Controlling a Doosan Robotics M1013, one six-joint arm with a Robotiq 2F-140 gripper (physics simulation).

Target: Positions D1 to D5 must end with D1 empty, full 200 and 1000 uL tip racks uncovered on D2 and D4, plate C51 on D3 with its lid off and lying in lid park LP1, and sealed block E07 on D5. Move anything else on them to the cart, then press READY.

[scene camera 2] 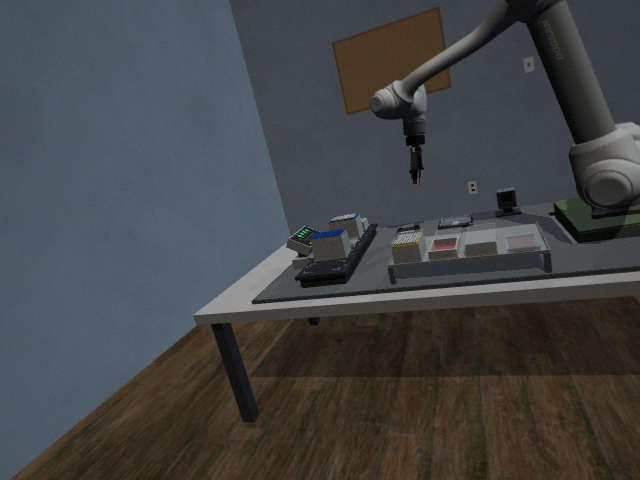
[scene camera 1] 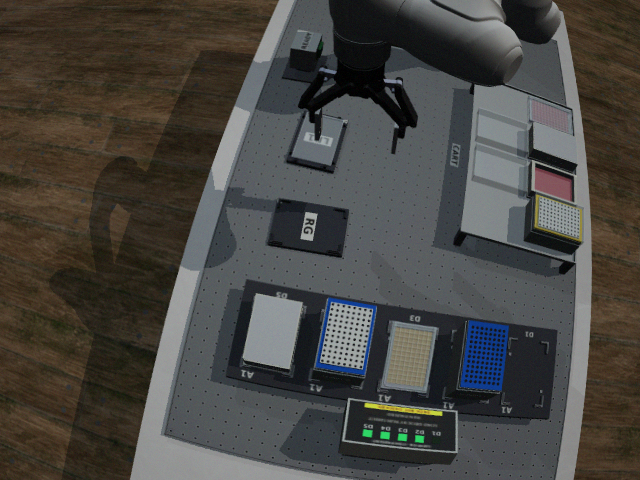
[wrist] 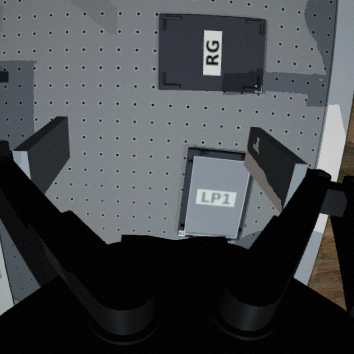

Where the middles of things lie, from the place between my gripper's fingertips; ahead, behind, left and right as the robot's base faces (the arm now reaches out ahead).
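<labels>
The park pad (wrist: 191,150) is 10 cm to the right of my hand, 10 cm behind it and 20 cm below it. As for the black RG pad (scene camera 1: 296,225), that one's 10 cm ahead of my hand, 4 cm to the right of it and 20 cm below it.
</labels>
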